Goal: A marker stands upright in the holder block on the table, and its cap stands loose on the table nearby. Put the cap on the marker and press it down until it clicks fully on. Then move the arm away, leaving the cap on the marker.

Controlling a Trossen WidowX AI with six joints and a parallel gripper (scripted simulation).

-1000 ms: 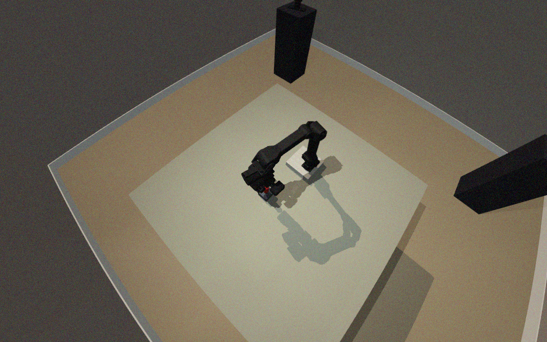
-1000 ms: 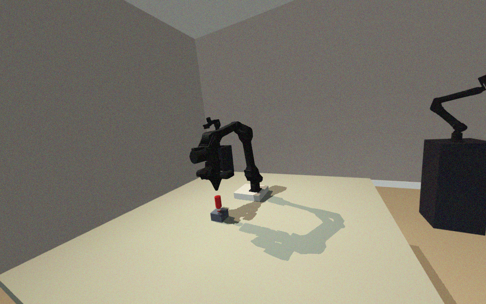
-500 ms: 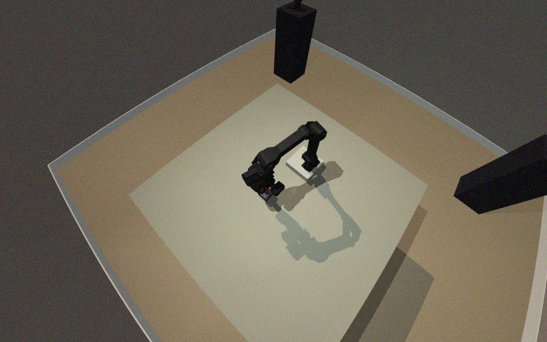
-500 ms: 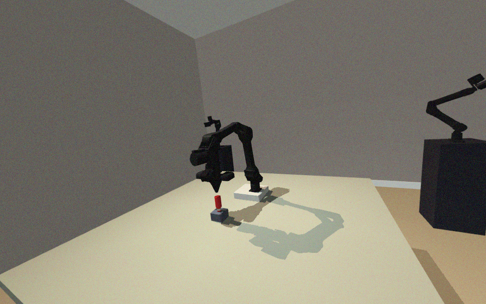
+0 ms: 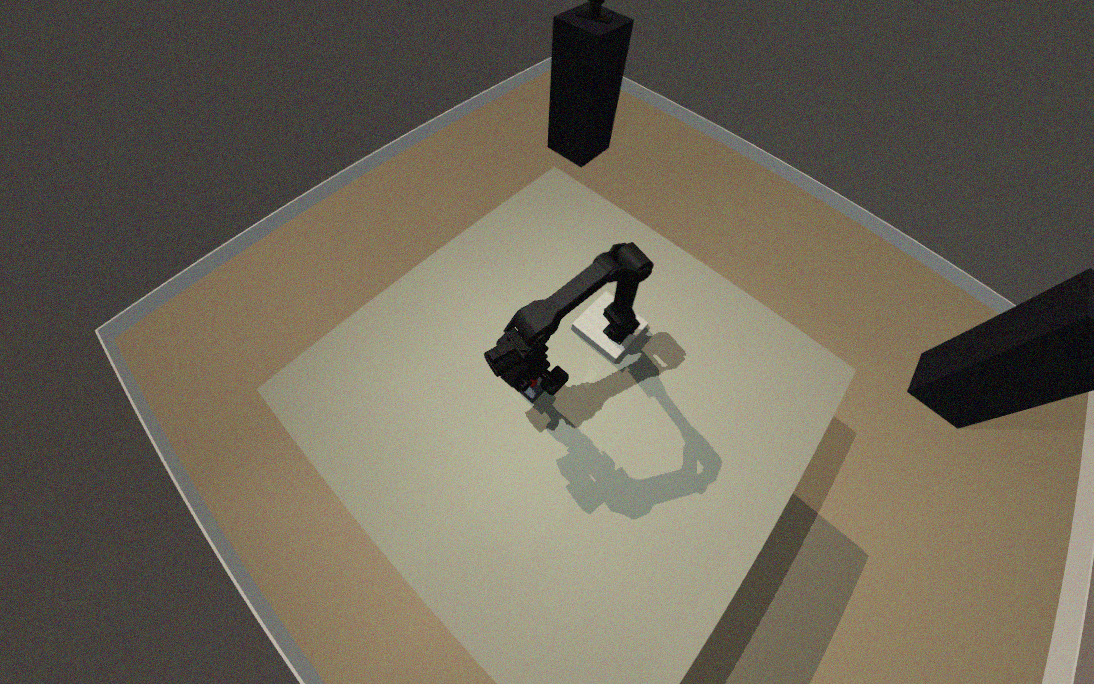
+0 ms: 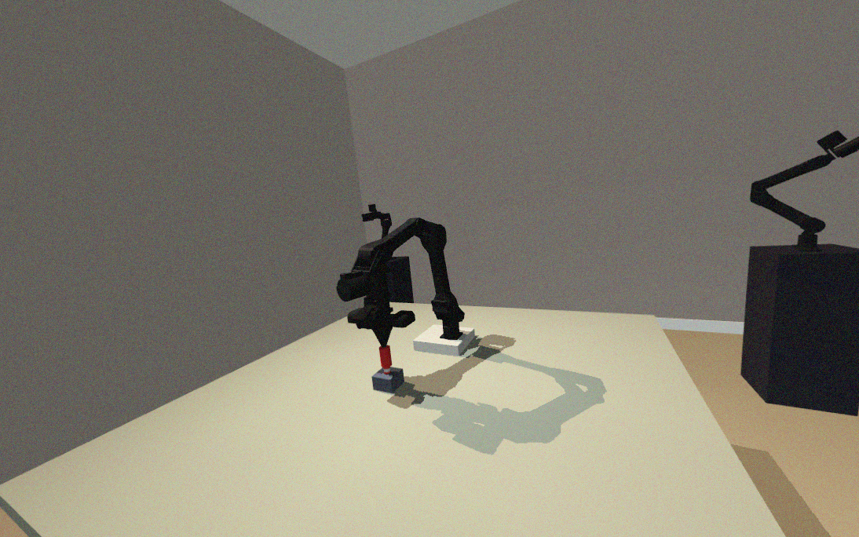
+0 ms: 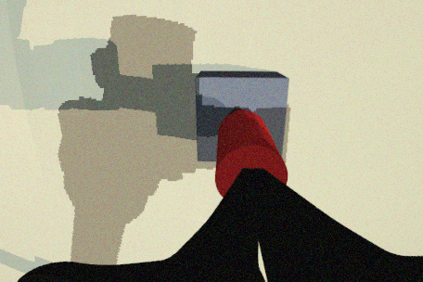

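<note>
Right now my gripper tip is 30 mm above the red cap. Round my gripper tip: holder block 100 mm below.
</note>
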